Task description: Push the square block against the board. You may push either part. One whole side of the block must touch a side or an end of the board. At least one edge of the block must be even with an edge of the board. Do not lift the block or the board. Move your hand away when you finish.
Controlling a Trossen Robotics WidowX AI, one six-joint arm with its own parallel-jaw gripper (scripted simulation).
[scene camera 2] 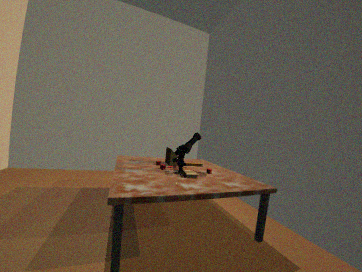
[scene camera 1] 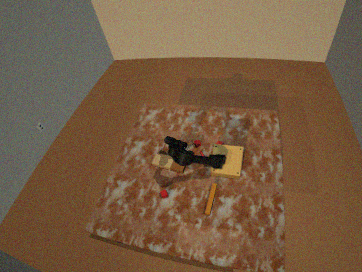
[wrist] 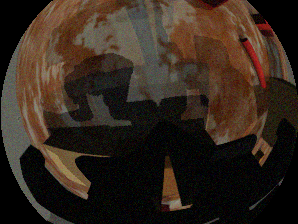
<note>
My gripper [wrist: 163, 125] is shut, holding nothing. Also in view: a block [wrist: 64, 150].
</note>
